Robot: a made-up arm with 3 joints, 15 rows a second.
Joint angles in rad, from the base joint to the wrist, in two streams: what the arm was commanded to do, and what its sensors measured. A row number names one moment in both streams.
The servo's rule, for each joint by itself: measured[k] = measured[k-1] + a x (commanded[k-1-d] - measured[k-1]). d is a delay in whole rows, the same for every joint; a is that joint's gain. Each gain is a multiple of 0.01, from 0.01 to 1. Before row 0 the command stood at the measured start. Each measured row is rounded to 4 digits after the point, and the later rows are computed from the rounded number. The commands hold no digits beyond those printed.
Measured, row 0:
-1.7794, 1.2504, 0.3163
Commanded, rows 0 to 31:
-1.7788, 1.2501, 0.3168
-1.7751, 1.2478, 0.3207
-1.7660, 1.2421, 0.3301
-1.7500, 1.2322, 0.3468
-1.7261, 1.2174, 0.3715
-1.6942, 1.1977, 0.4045
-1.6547, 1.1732, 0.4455
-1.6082, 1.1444, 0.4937
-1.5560, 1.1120, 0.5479
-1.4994, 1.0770, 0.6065
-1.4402, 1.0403, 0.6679
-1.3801, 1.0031, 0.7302
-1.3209, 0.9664, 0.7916
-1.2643, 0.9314, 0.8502
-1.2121, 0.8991, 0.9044
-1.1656, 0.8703, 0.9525
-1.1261, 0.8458, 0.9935
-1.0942, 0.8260, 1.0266
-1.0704, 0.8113, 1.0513
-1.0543, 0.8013, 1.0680
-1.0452, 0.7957, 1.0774
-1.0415, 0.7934, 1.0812
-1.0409, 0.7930, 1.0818
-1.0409, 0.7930, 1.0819
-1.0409, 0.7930, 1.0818
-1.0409, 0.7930, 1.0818
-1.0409, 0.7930, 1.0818
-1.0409, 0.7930, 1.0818
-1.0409, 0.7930, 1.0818
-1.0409, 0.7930, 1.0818
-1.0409, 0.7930, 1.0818
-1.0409, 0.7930, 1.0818
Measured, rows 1 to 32:
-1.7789, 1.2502, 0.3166
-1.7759, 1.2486, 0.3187
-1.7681, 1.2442, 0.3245
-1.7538, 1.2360, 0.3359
-1.7319, 1.2234, 0.3541
-1.7021, 1.2059, 0.3798
-1.6647, 1.1837, 0.4133
-1.6201, 1.1570, 0.4543
-1.5695, 1.1264, 0.5020
-1.5141, 1.0928, 0.5553
-1.4557, 1.0571, 0.6127
-1.3960, 1.0204, 0.6726
-1.3367, 0.9837, 0.7333
-1.2795, 0.9481, 0.7929
-1.2263, 0.9148, 0.8498
-1.1783, 0.8845, 0.9022
-1.1371, 0.8582, 0.9488
-1.1032, 0.8363, 0.9885
-1.0773, 0.8193, 1.0205
-1.0591, 0.8071, 1.0447
-1.0481, 0.7993, 1.0614
-1.0429, 0.7953, 1.0715
-1.0413, 0.7937, 1.0768
-1.0410, 0.7932, 1.0794
-1.0409, 0.7931, 1.0806
-1.0409, 0.7930, 1.0812
-1.0409, 0.7930, 1.0815
-1.0409, 0.7930, 1.0817
-1.0409, 0.7930, 1.0818
-1.0409, 0.7930, 1.0818
-1.0409, 0.7930, 1.0818
-1.0409, 0.7930, 1.0818
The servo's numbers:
d 0
a 0.79 0.68 0.51

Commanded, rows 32 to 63:
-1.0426, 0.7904, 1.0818
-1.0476, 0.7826, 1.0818
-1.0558, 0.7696, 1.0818
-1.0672, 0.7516, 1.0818
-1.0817, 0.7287, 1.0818
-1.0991, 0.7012, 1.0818
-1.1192, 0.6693, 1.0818
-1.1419, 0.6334, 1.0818
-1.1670, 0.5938, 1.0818
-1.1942, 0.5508, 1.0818
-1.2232, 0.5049, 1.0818
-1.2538, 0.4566, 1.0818
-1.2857, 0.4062, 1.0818
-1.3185, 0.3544, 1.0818
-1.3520, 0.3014, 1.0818
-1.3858, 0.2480, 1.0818
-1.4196, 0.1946, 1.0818
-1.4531, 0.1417, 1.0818
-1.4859, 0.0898, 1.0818
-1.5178, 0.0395, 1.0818
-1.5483, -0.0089, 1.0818
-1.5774, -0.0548, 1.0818
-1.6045, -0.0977, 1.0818
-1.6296, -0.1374, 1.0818
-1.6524, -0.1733, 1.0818
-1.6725, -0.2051, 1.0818
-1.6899, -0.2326, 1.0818
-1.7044, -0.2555, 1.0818
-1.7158, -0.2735, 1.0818
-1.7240, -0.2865, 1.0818
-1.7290, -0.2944, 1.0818
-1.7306, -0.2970, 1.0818
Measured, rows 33 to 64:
-1.0422, 0.7912, 1.0818
-1.0465, 0.7854, 1.0818
-1.0538, 0.7747, 1.0818
-1.0644, 0.7590, 1.0818
-1.0781, 0.7384, 1.0818
-1.0947, 0.7131, 1.0818
-1.1141, 0.6833, 1.0818
-1.1361, 0.6494, 1.0818
-1.1605, 0.6116, 1.0818
-1.1871, 0.5703, 1.0818
-1.2156, 0.5258, 1.0818
-1.2458, 0.4787, 1.0818
-1.2773, 0.4294, 1.0818
-1.3098, 0.3784, 1.0818
-1.3431, 0.3260, 1.0818
-1.3768, 0.2730, 1.0818
-1.4106, 0.2197, 1.0818
-1.4442, 0.1667, 1.0818
-1.4771, 0.1144, 1.0818
-1.5093, 0.0635, 1.0818
-1.5401, 0.0143, 1.0818
-1.5696, -0.0327, 1.0818
-1.5972, -0.0769, 1.0818
-1.6228, -0.1180, 1.0818
-1.6462, -0.1556, 1.0818
-1.6670, -0.1893, 1.0818
-1.6851, -0.2187, 1.0818
-1.7003, -0.2437, 1.0818
-1.7125, -0.2640, 1.0818
-1.7216, -0.2793, 1.0818
-1.7274, -0.2896, 1.0818
-1.7299, -0.2946, 1.0818

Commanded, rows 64 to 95:
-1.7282, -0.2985, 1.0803
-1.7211, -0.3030, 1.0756
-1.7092, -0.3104, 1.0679
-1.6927, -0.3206, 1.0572
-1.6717, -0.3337, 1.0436
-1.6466, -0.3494, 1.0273
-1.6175, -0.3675, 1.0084
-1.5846, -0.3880, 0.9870
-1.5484, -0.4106, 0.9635
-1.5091, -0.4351, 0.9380
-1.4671, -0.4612, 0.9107
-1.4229, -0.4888, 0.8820
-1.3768, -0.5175, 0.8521
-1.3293, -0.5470, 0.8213
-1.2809, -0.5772, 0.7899
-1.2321, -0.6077, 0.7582
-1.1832, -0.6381, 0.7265
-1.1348, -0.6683, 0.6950
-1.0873, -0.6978, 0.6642
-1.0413, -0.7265, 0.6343
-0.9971, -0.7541, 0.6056
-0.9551, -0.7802, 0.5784
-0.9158, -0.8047, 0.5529
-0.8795, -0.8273, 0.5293
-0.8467, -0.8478, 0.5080
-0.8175, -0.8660, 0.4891
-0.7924, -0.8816, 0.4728
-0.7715, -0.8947, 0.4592
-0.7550, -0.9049, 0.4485
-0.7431, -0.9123, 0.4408
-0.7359, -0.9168, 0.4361
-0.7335, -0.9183, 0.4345
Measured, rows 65 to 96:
-1.7286, -0.2973, 1.0810
-1.7227, -0.3012, 1.0782
-1.7120, -0.3075, 1.0729
-1.6968, -0.3164, 1.0649
-1.6770, -0.3282, 1.0540
-1.6530, -0.3426, 1.0404
-1.6250, -0.3595, 1.0241
-1.5931, -0.3789, 1.0052
-1.5578, -0.4005, 0.9839
-1.5193, -0.4240, 0.9605
-1.4781, -0.4493, 0.9351
-1.4345, -0.4762, 0.9080
-1.3889, -0.5043, 0.8795
-1.3418, -0.5333, 0.8498
-1.2937, -0.5632, 0.8193
-1.2450, -0.5935, 0.7881
-1.1962, -0.6238, 0.7567
-1.1477, -0.6541, 0.7252
-1.1000, -0.6838, 0.6941
-1.0536, -0.7128, 0.6636
-1.0090, -0.7409, 0.6340
-0.9664, -0.7676, 0.6056
-0.9264, -0.7928, 0.5787
-0.8893, -0.8163, 0.5535
-0.8556, -0.8377, 0.5303
-0.8255, -0.8569, 0.5093
-0.7994, -0.8737, 0.4907
-0.7774, -0.8880, 0.4746
-0.7597, -0.8995, 0.4613
-0.7466, -0.9082, 0.4508
-0.7381, -0.9140, 0.4433
-0.7345, -0.9169, 0.4388

